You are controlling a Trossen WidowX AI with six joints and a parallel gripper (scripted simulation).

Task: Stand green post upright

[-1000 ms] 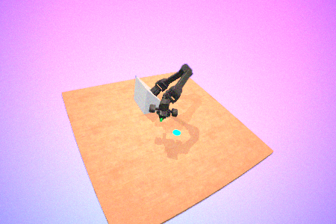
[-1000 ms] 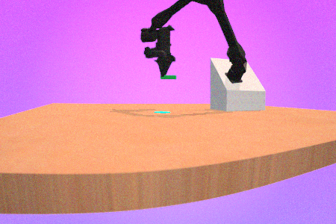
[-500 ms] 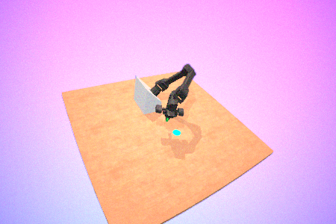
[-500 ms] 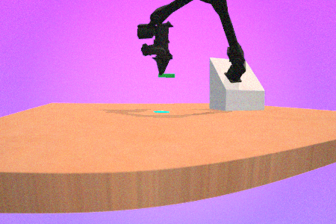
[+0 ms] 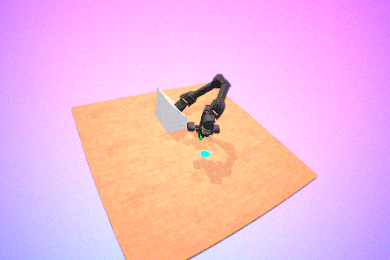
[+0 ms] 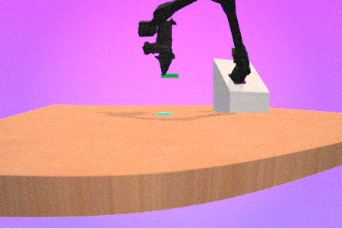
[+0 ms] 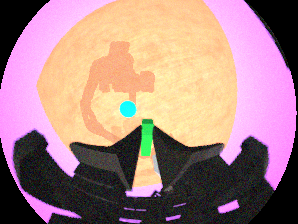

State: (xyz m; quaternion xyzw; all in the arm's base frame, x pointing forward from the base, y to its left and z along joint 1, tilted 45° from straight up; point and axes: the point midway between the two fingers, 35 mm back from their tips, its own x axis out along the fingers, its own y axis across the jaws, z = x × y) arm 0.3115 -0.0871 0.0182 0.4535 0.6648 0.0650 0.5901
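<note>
Right now my gripper tip is 20 mm short of the cyan circle, 60 mm to the right of it and 140 mm above it. Round my gripper tip: green post 20 mm behind, 10 mm to the left.
</note>
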